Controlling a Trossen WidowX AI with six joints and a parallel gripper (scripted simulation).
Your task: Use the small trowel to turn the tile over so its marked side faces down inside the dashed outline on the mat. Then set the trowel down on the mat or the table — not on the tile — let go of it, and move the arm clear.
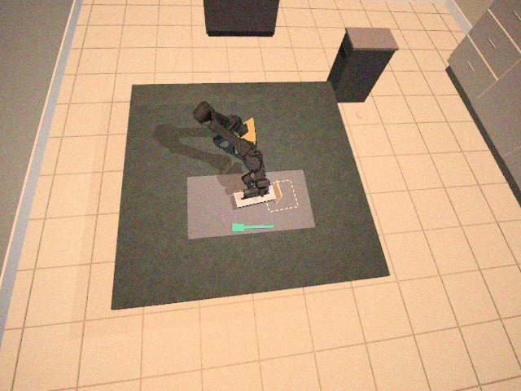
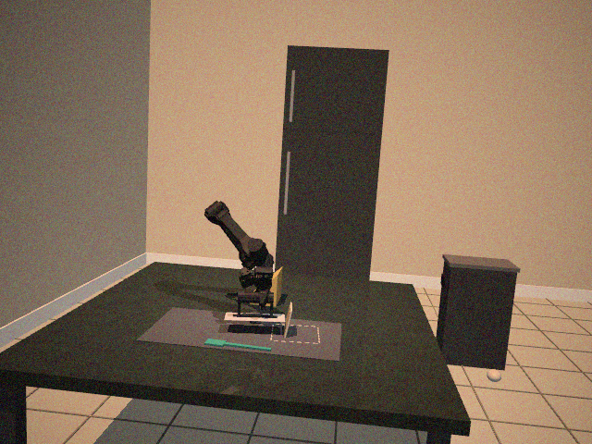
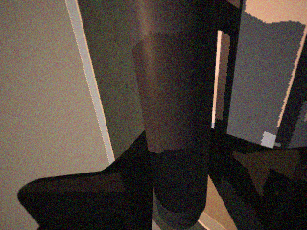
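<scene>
My gripper tip is 12 cm above the grey mat, 5 cm to the left of it and 2 cm past it. The rest, counted from my gripper tip: tile 10 cm to the left, 6 cm below, 3 cm behind; trowel 3 cm behind, 1 cm below; green flat tool 12 cm ahead, 9 cm below, 8 cm to the right.
</scene>
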